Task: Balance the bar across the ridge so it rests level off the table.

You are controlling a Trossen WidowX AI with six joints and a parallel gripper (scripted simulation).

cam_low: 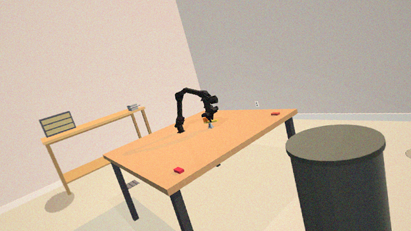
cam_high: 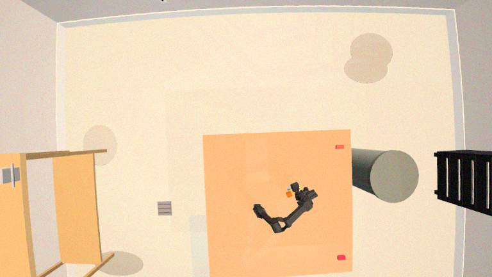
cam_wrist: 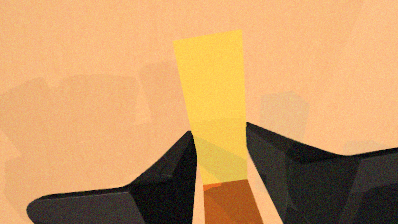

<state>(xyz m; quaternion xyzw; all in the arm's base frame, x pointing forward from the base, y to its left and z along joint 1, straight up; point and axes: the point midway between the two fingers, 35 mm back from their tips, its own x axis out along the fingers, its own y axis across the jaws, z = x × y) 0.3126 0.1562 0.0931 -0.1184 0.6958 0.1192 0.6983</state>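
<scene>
My gripper tip is now 3 cm past the yellow bar, 1 cm to the left of it and 1 cm below it.
</scene>
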